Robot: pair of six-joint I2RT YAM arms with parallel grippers.
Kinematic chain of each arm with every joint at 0, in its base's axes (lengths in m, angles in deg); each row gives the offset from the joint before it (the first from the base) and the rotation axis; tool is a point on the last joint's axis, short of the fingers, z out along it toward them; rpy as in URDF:
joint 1: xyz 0 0 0.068 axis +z
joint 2: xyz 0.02 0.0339 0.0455 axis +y
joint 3: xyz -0.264 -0.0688 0 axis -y
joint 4: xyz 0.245 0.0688 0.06 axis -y
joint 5: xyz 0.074 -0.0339 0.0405 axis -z
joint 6: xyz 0.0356 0 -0.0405 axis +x
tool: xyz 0 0 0 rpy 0 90 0
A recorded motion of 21 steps. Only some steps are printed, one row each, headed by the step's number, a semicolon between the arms.
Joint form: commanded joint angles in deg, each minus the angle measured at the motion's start. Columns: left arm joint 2, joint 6, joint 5, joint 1, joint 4, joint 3; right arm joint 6, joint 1, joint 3, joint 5, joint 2, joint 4.
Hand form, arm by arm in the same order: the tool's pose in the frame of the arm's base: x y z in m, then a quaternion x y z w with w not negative. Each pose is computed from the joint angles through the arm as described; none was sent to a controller.
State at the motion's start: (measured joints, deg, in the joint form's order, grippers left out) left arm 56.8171 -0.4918 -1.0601 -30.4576 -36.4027 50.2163; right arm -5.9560 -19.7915 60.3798 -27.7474 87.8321 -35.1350
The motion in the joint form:
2: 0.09 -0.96 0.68 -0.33 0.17 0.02; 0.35 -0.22 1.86 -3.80 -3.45 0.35
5: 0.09 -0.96 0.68 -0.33 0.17 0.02; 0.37 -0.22 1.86 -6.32 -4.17 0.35
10: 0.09 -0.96 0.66 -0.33 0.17 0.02; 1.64 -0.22 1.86 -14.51 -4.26 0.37
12: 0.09 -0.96 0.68 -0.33 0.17 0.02; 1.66 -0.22 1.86 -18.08 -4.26 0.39
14: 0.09 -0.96 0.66 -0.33 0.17 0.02; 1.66 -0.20 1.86 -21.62 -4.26 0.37
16: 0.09 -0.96 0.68 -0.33 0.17 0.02; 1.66 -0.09 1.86 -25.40 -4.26 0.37
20: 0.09 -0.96 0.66 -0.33 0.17 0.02; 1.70 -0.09 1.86 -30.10 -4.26 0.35
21: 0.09 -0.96 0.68 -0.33 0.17 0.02; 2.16 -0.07 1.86 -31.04 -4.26 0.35
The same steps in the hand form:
2: 0.1775 -0.1055 0.2912 0.23085 0.88718 -0.10800 0.38466; 0.2889 -0.0854 0.2520 0.03891 0.92496 0.19339 0.32486
5: 0.1775 -0.1055 0.2912 0.23085 0.88718 -0.10800 0.38466; 0.2872 -0.0834 0.2563 0.03040 0.91831 0.21176 0.33308
10: 0.1775 -0.1055 0.2912 0.23078 0.88720 -0.10785 0.38470; 0.2868 -0.0790 0.2593 0.01772 0.89824 0.27976 0.33851
12: 0.1775 -0.1055 0.2912 0.23085 0.88718 -0.10800 0.38466; 0.2865 -0.0772 0.2606 0.00793 0.88828 0.30749 0.34109
14: 0.1775 -0.1055 0.2912 0.23078 0.88720 -0.10785 0.38470; 0.2862 -0.0754 0.2619 -0.00194 0.87763 0.33480 0.34302
16: 0.1775 -0.1055 0.2912 0.23085 0.88718 -0.10800 0.38466; 0.2859 -0.0731 0.2635 -0.01323 0.86529 0.36381 0.34459
20: 0.1775 -0.1055 0.2912 0.23078 0.88720 -0.10785 0.38470; 0.2851 -0.0711 0.2654 -0.02581 0.84867 0.39910 0.34614
21: 0.1775 -0.1055 0.2912 0.23085 0.88718 -0.10800 0.38466; 0.2850 -0.0706 0.2659 -0.02515 0.84527 0.40750 0.34473

